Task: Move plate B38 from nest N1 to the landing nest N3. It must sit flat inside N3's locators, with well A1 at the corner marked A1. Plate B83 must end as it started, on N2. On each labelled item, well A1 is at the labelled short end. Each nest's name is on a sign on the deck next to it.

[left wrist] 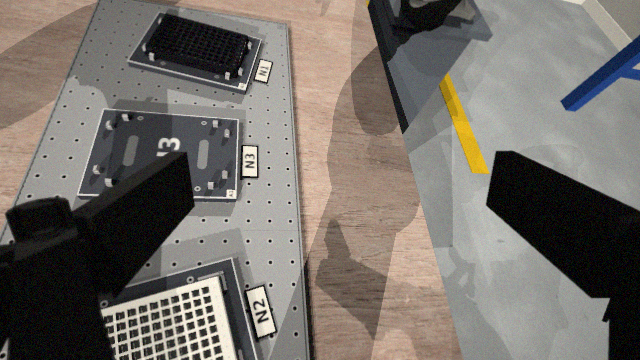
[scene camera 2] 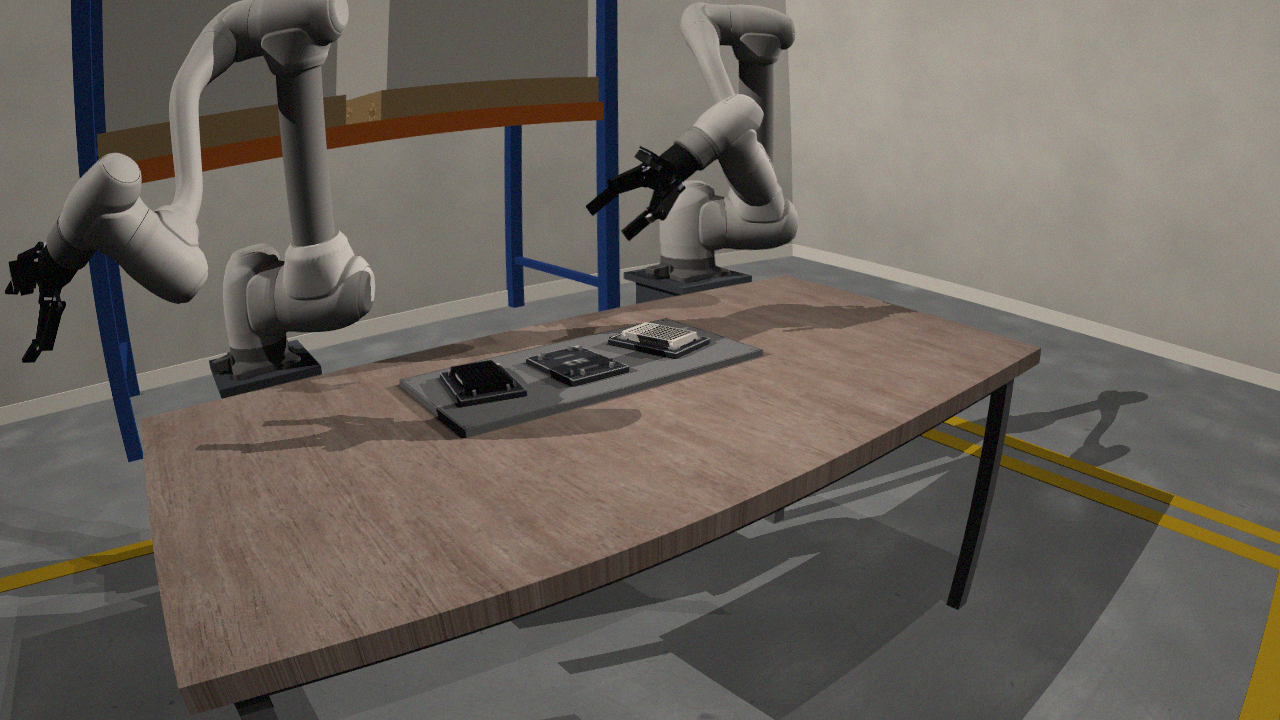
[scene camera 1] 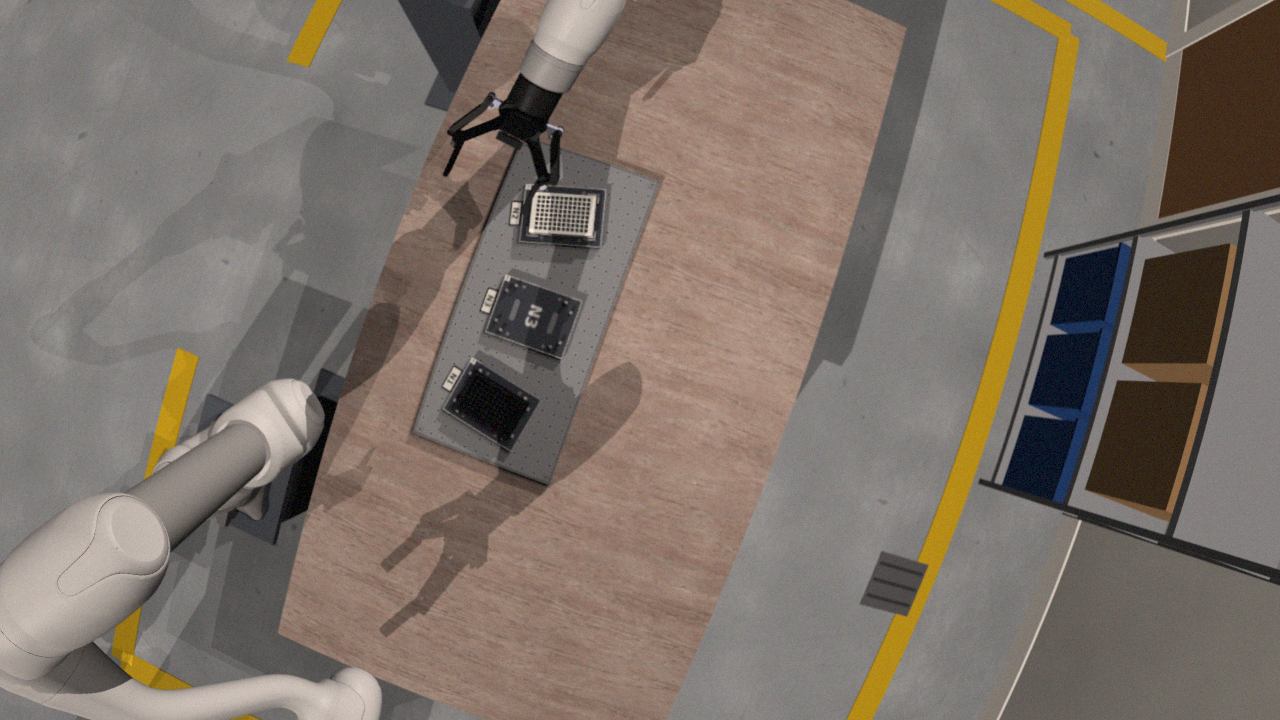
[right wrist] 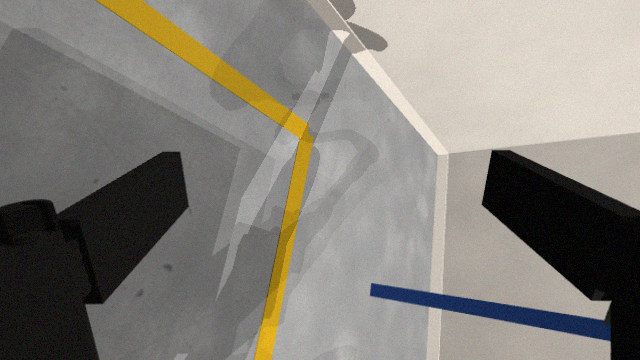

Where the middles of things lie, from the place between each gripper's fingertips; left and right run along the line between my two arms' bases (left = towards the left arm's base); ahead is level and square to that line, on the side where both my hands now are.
I see the black plate B38 (scene camera 1: 480, 399) 360 mm to the right of my left hand (scene camera 1: 484, 191), 230 mm below it and 110 mm ahead of it. From my left hand the other things lie so: nest N2 (scene camera 1: 598, 220): 240 mm below, 110 mm ahead, 40 mm to the left; then nest N3 (scene camera 1: 564, 323): 240 mm below, 170 mm to the right, 130 mm ahead; then white plate B83 (scene camera 1: 538, 220): 230 mm below, 110 mm ahead, 40 mm to the left.
The black plate B38 is 890 mm to the left of my right hand (scene camera 2: 19, 325), 230 mm below it and 210 mm ahead of it. Round my right hand: nest N3 (1080 mm to the left, 250 mm below, 230 mm ahead); nest N1 (scene camera 1: 533, 401) (890 mm to the left, 250 mm below, 210 mm ahead); white plate B83 (1290 mm to the left, 230 mm below, 210 mm ahead).
